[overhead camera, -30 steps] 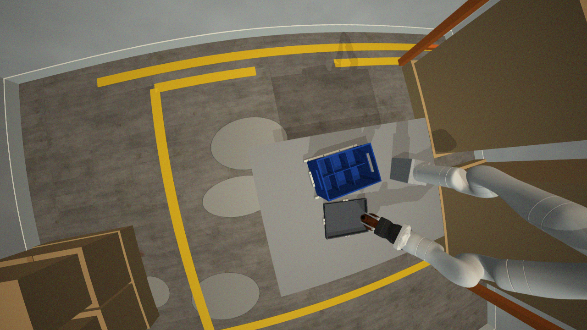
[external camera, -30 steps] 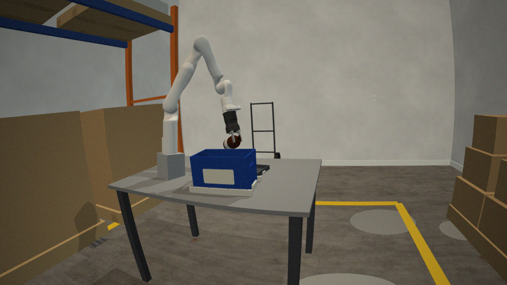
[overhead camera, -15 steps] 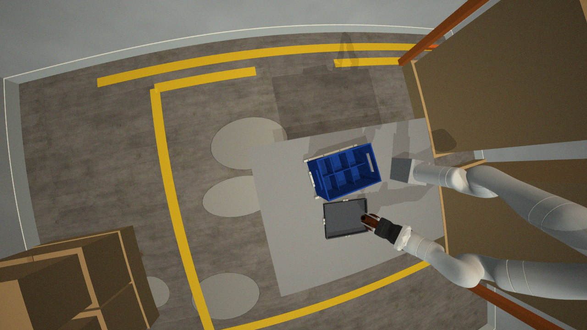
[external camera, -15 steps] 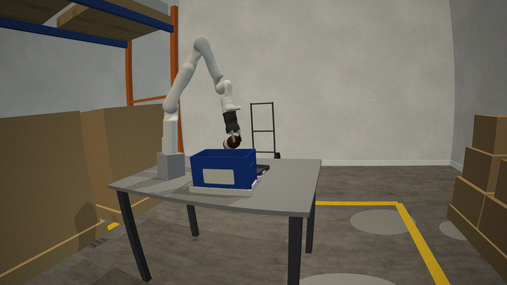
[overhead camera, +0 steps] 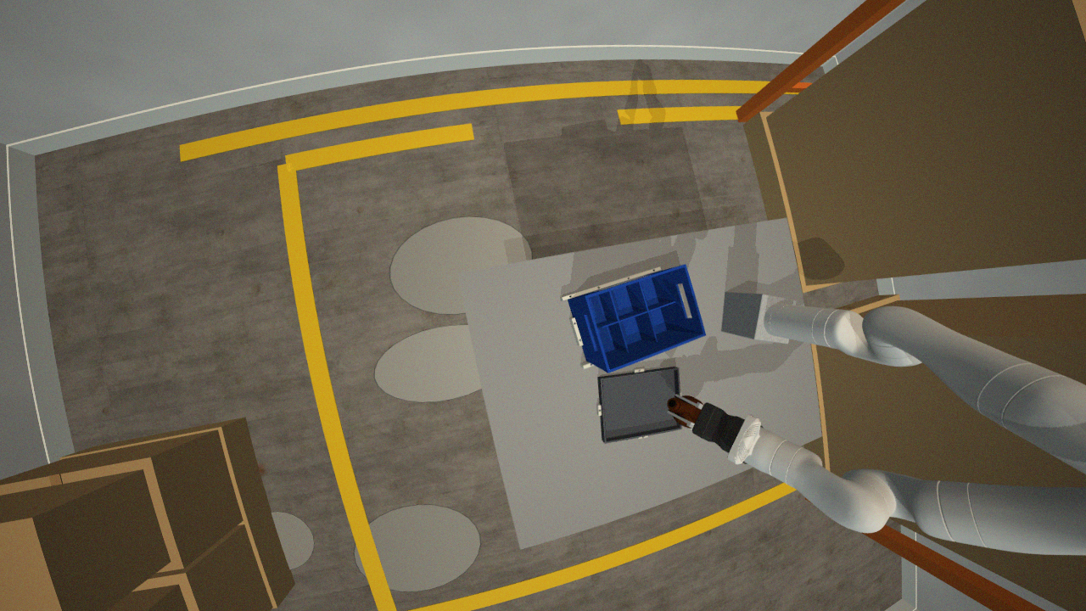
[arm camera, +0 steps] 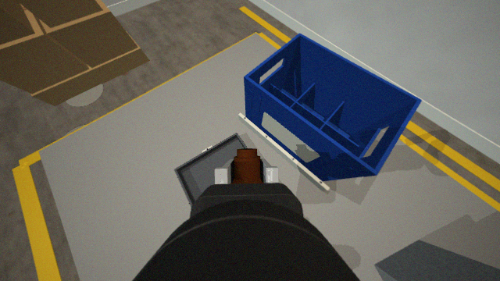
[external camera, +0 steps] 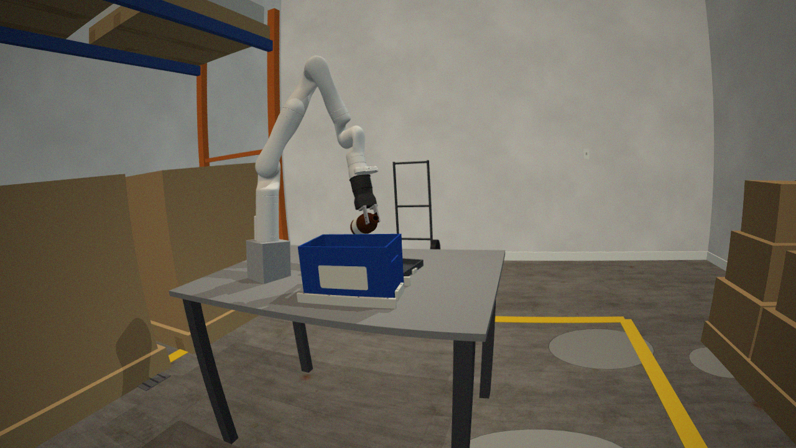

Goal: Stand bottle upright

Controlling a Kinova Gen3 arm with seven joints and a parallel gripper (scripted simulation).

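Now: the brown bottle 40 mm behind my hand, 20 mm to the left of it and 20 mm below it. The rest, counted from my hand: dark grey tray 190 mm below, 50 mm to the left; then blue crate 220 mm to the right, 120 mm below, 40 mm ahead.
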